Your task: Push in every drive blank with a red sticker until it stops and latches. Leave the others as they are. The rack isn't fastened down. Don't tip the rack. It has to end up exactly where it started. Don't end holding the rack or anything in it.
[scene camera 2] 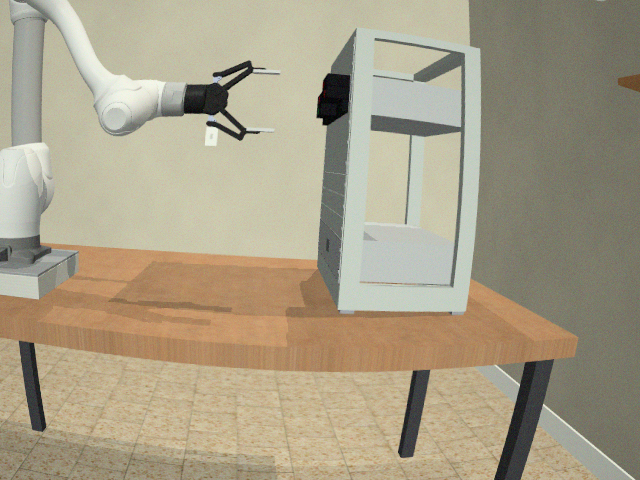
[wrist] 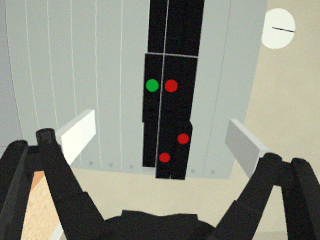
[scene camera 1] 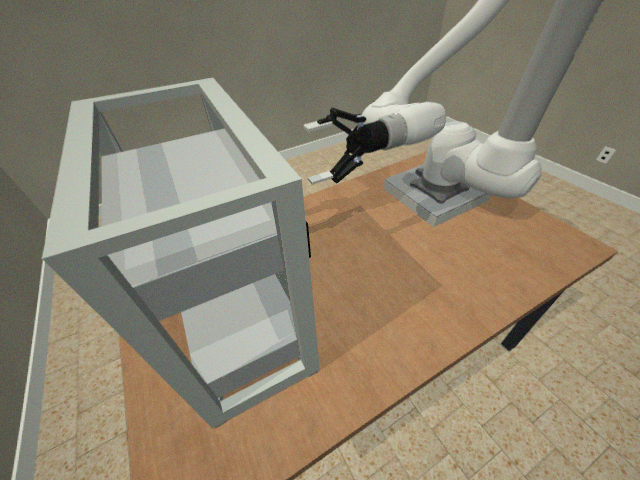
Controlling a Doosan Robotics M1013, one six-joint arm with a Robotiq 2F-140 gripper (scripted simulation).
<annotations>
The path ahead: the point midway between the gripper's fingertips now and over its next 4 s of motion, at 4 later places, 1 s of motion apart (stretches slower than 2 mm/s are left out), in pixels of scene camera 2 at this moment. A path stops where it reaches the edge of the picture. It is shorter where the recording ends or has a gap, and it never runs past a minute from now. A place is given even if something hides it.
My gripper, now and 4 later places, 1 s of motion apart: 277, 100; 298, 103; 304, 87; 315, 87; 304, 92
</annotations>
